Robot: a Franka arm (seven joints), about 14 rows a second.
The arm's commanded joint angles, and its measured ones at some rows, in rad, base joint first. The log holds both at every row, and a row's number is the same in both.
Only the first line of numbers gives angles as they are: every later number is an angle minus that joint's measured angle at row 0.
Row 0, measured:
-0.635 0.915 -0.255 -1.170 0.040 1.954 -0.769
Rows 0 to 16, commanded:
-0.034 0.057 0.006 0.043 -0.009 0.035 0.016
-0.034 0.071 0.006 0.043 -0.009 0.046 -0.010
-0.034 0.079 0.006 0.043 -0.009 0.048 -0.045
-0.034 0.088 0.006 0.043 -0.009 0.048 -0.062
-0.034 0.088 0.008 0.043 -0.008 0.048 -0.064
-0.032 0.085 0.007 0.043 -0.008 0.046 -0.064
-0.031 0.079 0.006 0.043 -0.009 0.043 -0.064
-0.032 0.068 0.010 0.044 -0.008 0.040 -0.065
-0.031 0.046 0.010 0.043 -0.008 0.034 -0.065
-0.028 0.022 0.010 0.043 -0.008 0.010 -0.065
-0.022 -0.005 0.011 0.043 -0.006 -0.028 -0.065
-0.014 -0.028 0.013 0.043 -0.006 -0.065 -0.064
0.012 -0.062 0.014 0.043 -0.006 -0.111 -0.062
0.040 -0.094 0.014 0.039 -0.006 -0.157 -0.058
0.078 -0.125 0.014 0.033 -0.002 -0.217 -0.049
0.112 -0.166 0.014 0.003 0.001 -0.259 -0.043
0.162 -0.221 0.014 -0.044 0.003 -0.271 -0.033
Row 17, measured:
0.083 -0.115 0.019 0.059 0.000 -0.237 -0.050
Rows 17 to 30, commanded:
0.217 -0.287 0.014 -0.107 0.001 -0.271 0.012
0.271 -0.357 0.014 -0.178 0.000 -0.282 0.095
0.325 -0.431 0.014 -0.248 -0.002 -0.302 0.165
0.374 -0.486 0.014 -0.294 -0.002 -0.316 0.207
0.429 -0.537 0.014 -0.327 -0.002 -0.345 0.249
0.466 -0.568 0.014 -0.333 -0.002 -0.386 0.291
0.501 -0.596 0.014 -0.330 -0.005 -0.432 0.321
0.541 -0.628 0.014 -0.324 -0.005 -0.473 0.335
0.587 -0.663 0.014 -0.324 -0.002 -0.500 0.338
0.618 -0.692 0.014 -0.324 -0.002 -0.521 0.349
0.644 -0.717 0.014 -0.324 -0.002 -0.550 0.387
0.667 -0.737 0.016 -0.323 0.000 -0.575 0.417
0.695 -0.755 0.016 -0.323 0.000 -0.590 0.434
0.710 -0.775 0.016 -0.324 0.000 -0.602 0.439
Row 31, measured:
0.674 -0.718 0.026 -0.284 0.001 -0.586 0.413
